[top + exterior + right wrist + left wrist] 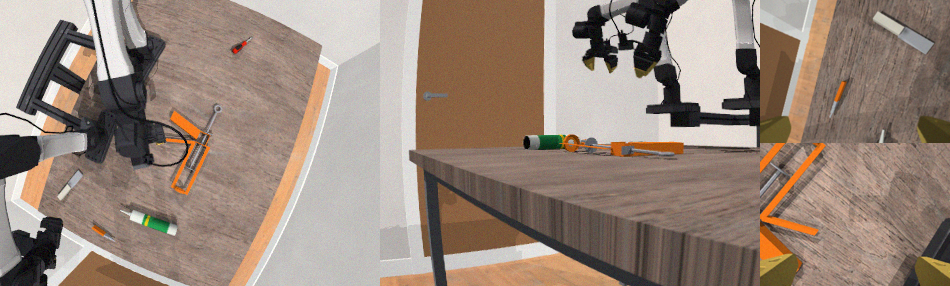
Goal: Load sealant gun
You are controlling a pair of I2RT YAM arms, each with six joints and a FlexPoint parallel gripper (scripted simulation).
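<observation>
My right gripper is now 55 cm to the right of the grey plunger rod, 30 cm above it and 29 cm short of it. Also, from my right hand: white cartridge (30 cm below, 25 cm ahead, 9 cm to the left); then scraper (31 cm below, 19 cm behind, 2 cm to the left); then orange-handled tool (31 cm below, 10 cm to the right, 10 cm ahead).
</observation>
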